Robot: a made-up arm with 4 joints. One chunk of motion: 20 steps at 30 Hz.
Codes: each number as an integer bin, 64 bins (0 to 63) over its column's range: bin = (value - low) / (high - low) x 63, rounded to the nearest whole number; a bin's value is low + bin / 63 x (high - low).
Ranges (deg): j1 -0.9..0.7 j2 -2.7..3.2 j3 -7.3..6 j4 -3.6..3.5
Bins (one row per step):
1: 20 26 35 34
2: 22 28 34 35
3: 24 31 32 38
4: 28 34 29 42
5: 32 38 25 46
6: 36 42 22 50
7: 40 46 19 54
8: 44 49 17 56
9: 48 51 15 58
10: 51 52 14 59
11: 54 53 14 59
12: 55 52 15 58
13: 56 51 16 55
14: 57 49 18 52
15: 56 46 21 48
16: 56 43 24 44
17: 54 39 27 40
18: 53 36 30 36
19: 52 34 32 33
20: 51 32 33 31
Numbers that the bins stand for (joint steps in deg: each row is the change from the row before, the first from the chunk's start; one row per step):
1: -0.392 -0.265 0.089 0.232
2: -0.341 -0.078 -0.122 0.344
3: -0.290 0.203 -0.544 0.683
4: -0.189 0.484 -1.178 1.133
5: -0.087 0.859 -2.022 1.584
6: 0.014 1.233 -2.656 2.035
7: 0.116 1.608 -3.289 2.486
8: 0.217 1.889 -3.711 2.711
9: 0.319 2.076 -4.133 2.937
10: 0.395 2.170 -4.344 3.049
11: 0.471 2.263 -4.344 3.049
12: 0.497 2.170 -4.133 2.937
13: 0.522 2.076 -3.922 2.598
14: 0.548 1.889 -3.500 2.260
15: 0.522 1.608 -2.867 1.810
16: 0.522 1.327 -2.233 1.359
17: 0.471 0.952 -1.600 0.908
18: 0.446 0.671 -0.967 0.457
19: 0.421 0.484 -0.544 0.119
20: 0.395 0.297 -0.333 -0.106

